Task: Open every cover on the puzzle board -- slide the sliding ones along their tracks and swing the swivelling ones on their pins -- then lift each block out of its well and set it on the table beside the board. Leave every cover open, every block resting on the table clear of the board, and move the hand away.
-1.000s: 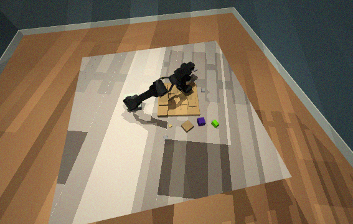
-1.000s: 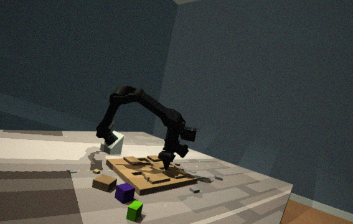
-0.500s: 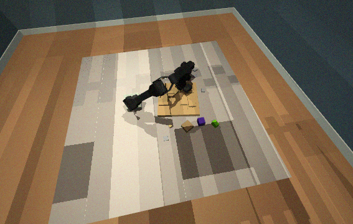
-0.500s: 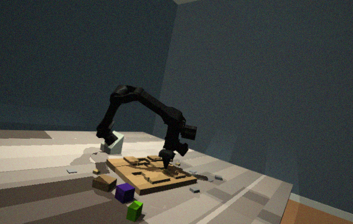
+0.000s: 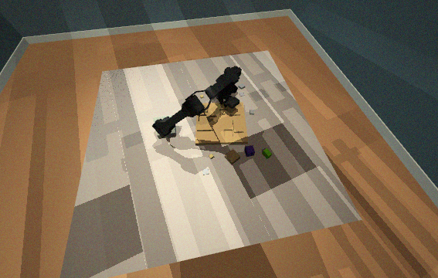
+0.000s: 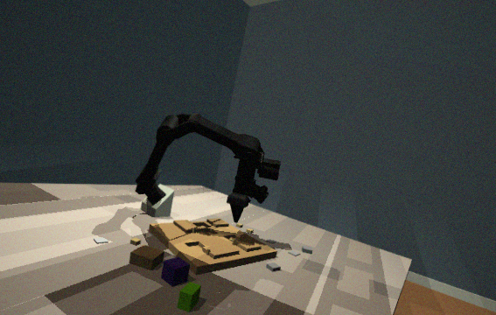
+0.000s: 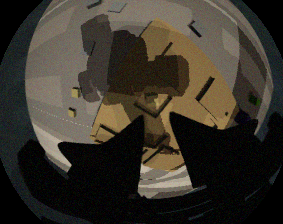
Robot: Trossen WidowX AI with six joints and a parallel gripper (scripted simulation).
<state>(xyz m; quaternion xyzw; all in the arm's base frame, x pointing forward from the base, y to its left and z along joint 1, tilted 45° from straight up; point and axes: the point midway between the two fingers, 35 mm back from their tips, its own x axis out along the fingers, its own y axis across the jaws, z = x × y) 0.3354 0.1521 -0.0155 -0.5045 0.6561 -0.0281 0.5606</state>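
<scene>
The tan puzzle board is 20 mm behind my gripper tip, 50 mm to the right of it and 60 mm below it. The rest, counted from my gripper tip: purple block 120 mm ahead, 280 mm to the right, 60 mm below; then brown block 30 mm ahead, 300 mm to the right, 70 mm below; then green block 210 mm ahead, 300 mm to the right, 60 mm below.
</scene>
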